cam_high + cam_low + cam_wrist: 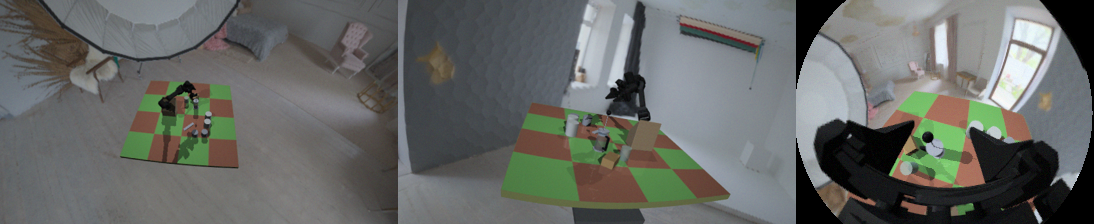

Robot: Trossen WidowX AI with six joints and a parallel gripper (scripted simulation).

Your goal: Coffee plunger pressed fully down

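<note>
My gripper tip is 10 mm past the coffee press, 60 mm to the right of it and 190 mm above it. From my gripper tip the other things lie so: flat bar (90 mm behind, 270 mm to the right, 310 mm below); then tan cube (20 mm behind, 210 mm to the left, 290 mm below).
</note>
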